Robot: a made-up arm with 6 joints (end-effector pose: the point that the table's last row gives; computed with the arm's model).
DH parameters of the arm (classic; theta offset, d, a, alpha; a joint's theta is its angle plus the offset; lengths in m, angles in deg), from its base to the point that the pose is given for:
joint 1: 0 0.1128 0 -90
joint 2: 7.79 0 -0.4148 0
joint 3: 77.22 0 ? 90
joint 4: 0 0.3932 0 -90
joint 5: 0 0 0.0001 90
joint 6: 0 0.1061 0 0
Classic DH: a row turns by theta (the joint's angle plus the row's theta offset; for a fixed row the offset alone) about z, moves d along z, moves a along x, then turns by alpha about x.
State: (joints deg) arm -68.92 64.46 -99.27 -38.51 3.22 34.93
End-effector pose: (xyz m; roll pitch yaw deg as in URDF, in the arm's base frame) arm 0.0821 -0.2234 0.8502 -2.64 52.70 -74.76
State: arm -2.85 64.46 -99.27 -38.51 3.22 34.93
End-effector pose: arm 0.2375 -0.0156 0.8502 -2.64 52.70 -8.69
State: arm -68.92 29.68 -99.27 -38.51 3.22 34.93
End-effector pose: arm -0.0845 0.2088 0.8542 0.86 18.03 -72.64
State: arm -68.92 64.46 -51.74 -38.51 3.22 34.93
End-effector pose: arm 0.1303 -0.3486 0.4702 -159.38 79.05 130.01
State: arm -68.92 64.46 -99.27 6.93 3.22 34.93
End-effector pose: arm 0.0866 -0.2225 0.8492 41.77 36.92 -12.36
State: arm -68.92 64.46 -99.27 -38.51 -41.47 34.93
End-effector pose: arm 0.1053 -0.1518 0.8792 -23.24 17.20 -64.99
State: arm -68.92 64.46 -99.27 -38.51 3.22 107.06
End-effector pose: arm 0.0821 -0.2234 0.8502 51.04 15.70 6.21
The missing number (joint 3, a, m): -0.0345
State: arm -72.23 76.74 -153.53 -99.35 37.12 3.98
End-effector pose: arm -0.0650 -0.0044 1.0050 -7.14 35.96 -172.64
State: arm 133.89 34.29 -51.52 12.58 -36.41 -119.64
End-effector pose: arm -0.0587 0.0808 0.6606 -32.55 -4.21 23.53
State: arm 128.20 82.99 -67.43 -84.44 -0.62 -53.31
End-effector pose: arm -0.3118 0.3945 0.4700 -105.39 -46.59 50.14
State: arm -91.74 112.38 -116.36 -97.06 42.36 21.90
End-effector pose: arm -0.0913 -0.6650 0.5877 -77.70 22.33 139.99
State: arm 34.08 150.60 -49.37 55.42 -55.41 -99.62
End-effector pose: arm 0.3881 0.1758 -0.1944 -129.08 -12.66 -105.11
